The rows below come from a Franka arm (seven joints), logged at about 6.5 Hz.
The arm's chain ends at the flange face. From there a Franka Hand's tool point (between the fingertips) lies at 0.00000 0.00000 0.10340 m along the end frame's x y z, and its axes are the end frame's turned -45 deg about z.
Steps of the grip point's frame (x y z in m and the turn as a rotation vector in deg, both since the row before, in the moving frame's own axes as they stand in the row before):
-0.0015 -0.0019 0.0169 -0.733 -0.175 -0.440
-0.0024 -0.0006 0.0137 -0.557 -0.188 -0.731
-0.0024 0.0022 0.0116 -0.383 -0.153 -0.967
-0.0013 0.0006 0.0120 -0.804 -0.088 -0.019
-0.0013 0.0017 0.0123 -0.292 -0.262 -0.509
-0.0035 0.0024 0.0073 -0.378 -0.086 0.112
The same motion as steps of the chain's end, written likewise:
-0.0031 -0.0014 0.0169 -0.642 0.395 -0.440
-0.0026 0.0003 0.0137 -0.527 0.261 -0.731
-0.0004 0.0026 0.0116 -0.379 0.163 -0.967
-0.0014 0.0002 0.0120 -0.631 0.506 -0.019
0.0002 0.0014 0.0123 -0.392 0.021 -0.509
-0.0011 0.0036 0.0073 -0.328 0.206 0.112

